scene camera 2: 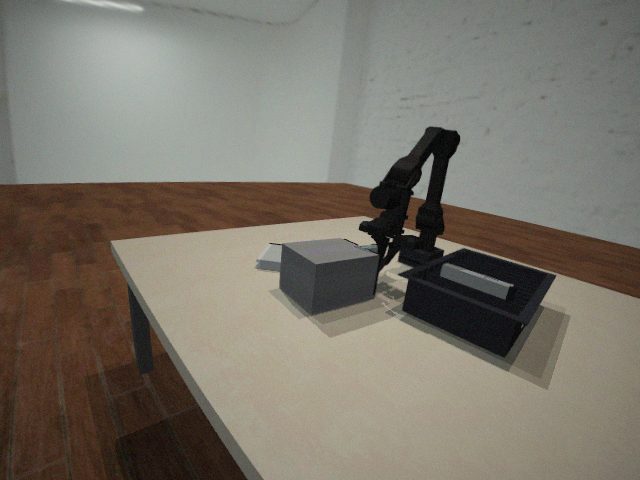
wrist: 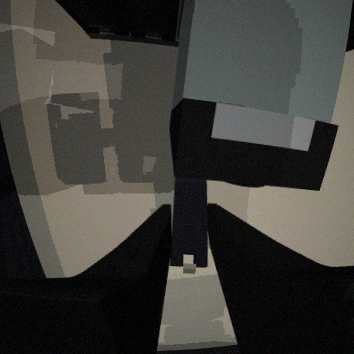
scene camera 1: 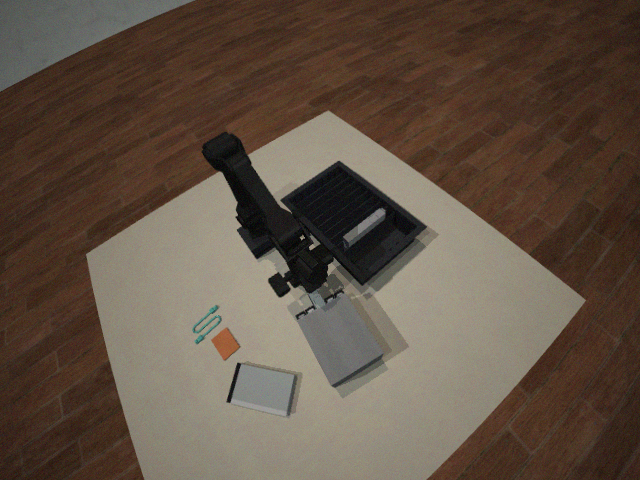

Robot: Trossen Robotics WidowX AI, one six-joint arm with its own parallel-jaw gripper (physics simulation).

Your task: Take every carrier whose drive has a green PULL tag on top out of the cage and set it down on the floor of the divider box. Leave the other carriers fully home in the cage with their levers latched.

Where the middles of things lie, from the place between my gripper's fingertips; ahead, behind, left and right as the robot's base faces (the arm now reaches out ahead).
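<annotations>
Black divider box (scene camera 2: 490, 322): from my hand, 25 cm to the left, 11 cm behind, 3 cm below. Grey notebook (scene camera 1: 270, 391): from my hand, 27 cm to the right, 17 cm ahead, 4 cm below. Nearest to my hand of the things named here, going by their middles: the black divider box.
</annotations>
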